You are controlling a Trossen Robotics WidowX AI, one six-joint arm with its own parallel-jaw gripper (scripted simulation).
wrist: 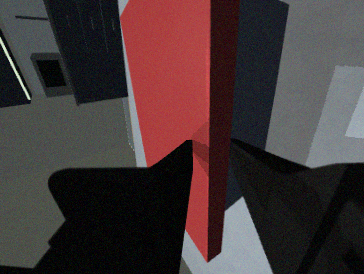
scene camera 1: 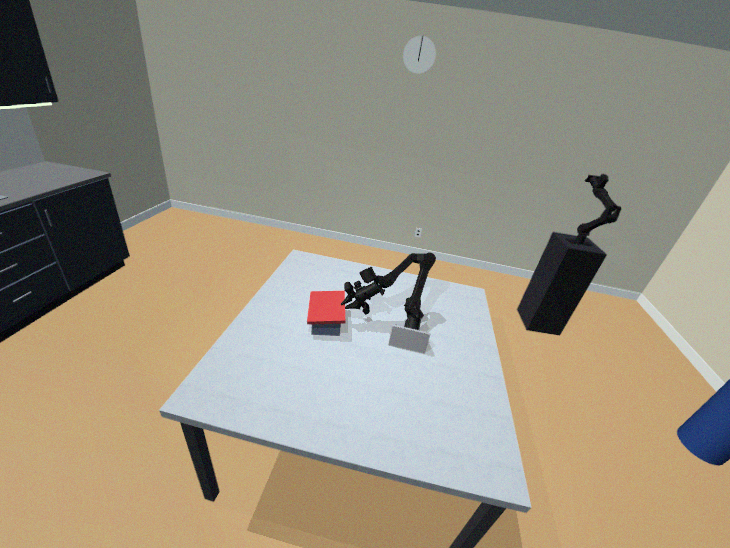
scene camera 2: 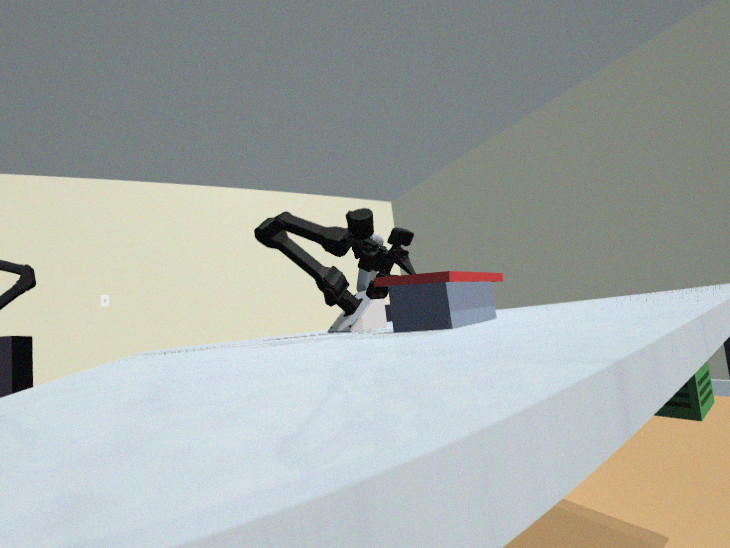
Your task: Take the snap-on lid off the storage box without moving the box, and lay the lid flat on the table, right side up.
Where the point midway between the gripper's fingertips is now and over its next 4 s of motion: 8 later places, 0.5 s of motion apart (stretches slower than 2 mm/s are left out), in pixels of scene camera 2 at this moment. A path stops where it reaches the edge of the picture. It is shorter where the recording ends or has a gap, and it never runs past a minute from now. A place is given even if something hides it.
The gripper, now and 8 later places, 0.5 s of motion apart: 413, 282; 413, 282; 413, 282; 414, 281; 414, 281; 414, 280; 414, 273; 415, 265; 418, 256
